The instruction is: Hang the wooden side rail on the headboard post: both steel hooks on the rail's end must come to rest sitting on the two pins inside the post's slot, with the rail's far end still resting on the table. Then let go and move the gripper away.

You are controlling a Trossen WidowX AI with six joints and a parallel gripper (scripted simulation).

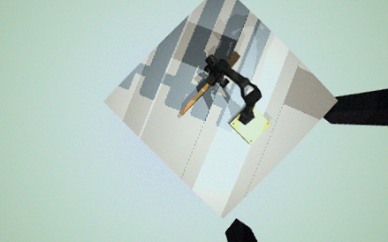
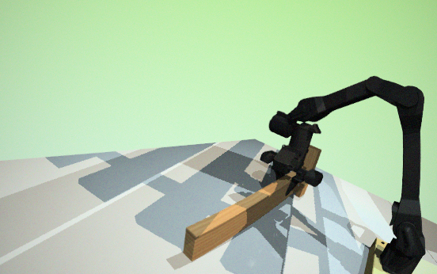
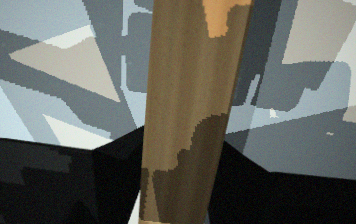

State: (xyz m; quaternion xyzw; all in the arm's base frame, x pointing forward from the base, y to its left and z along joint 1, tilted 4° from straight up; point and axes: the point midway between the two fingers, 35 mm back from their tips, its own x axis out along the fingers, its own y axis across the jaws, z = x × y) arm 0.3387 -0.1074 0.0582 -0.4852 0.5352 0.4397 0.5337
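Right now my gripper tip is 2 cm past the wooden headboard post, 16 cm to the left of it and 4 cm below it.
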